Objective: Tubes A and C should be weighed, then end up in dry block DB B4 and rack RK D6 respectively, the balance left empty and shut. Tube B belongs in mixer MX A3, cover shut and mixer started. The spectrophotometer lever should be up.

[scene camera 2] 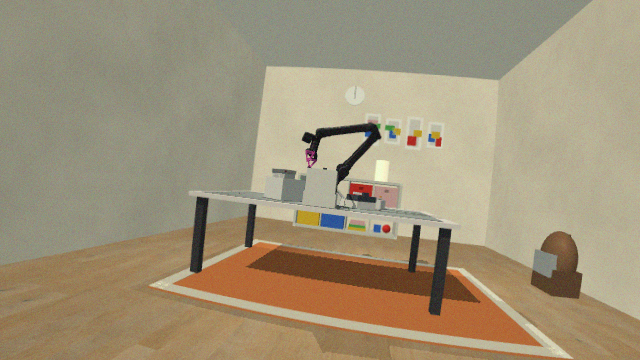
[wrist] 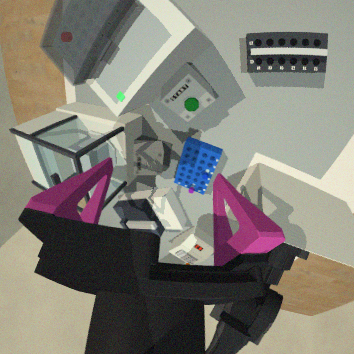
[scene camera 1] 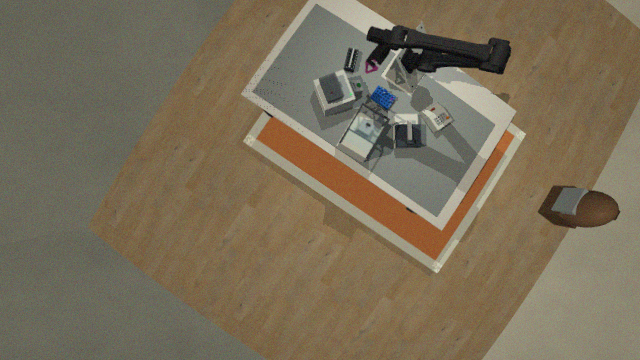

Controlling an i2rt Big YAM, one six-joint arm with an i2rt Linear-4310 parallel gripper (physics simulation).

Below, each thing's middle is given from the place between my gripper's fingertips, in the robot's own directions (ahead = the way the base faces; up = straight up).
Now: hand 29 cm short of the glass-box balance (scene camera 1: 367,125), 14 cm above it and 13 cm to the right of it.
